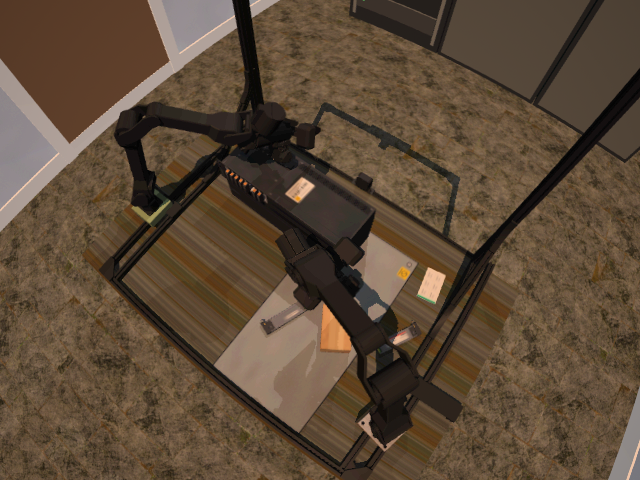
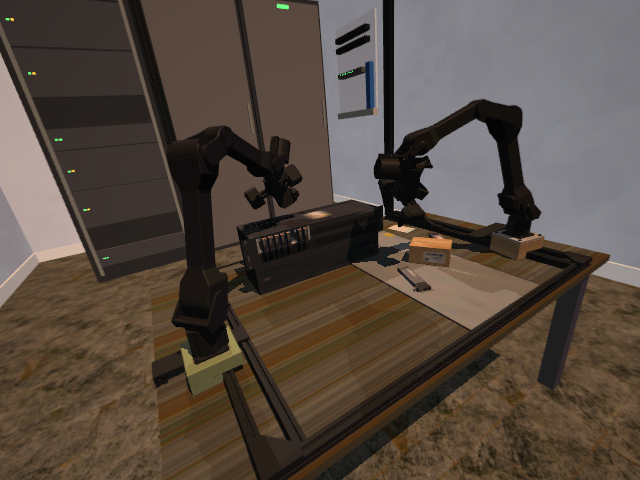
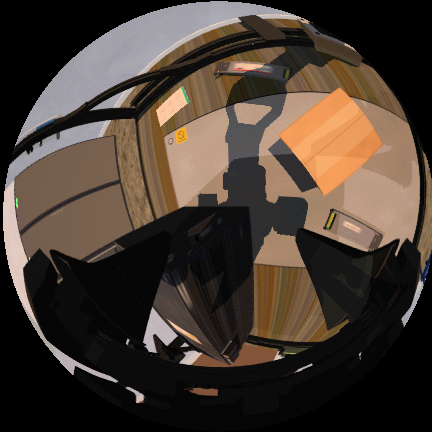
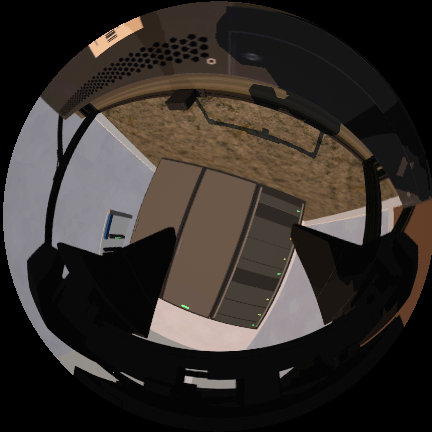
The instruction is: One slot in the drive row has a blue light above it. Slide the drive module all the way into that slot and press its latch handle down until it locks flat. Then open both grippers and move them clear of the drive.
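Frame: origin at the left arm's base, x back, y right, z up, level; centimetres.
Seen in the pictures: left gripper, fingertip midpoint: (image 2: 392,217) (image 3: 235,236); right gripper, fingertip midpoint: (image 4: 235,232); left arm's base at its link origin: (image 1: 385,423) (image 2: 517,233); right arm's base at its link origin: (image 1: 150,204) (image 2: 209,347).
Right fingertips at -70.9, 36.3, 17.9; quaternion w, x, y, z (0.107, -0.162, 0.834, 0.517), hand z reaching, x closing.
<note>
Offsets run from my right fingertips to a thing's top centre, as dx, dy, dz. "spot": to the spot under its first point. Level surfaces: height alone.
One drive module @(+31.0, -36.5, -22.9) (image 1: 283,318) (image 2: 413,279) (image 3: 353,230) lies flat on the grey mat @(dz -23.8) (image 1: 248,361) (image 2: 480,304). Another module @(+56.8, -16.9, -23.1) (image 1: 404,334) (image 3: 252,70) lies on the table to the right of the mat. The black chassis @(+8.6, -12.9, -6.5) (image 1: 330,206) (image 2: 330,250) has a drive row @(-2.8, -15.6, -5.9) (image 2: 283,242) with several modules at its left end. No blue light can be made out. My left gripper (image 3: 235,236) is open and empty, above the mat near the chassis's right end. My right gripper (image 1: 295,147) (image 2: 273,187) (image 4: 235,232) is open and empty above the chassis's left rear, facing the cabinets.
An orange-brown box @(+43.9, -28.5, -17.9) (image 1: 336,335) (image 2: 430,252) (image 3: 331,142) stands on the mat close to the module there. A white card @(+53.2, +1.8, -23.9) (image 1: 431,284) (image 3: 173,106) lies right of the mat. A small dark block @(spot: +15.4, +9.2, -19.0) (image 1: 363,180) (image 4: 181,100) stands behind the chassis. Black rails (image 1: 227,415) edge the table.
</note>
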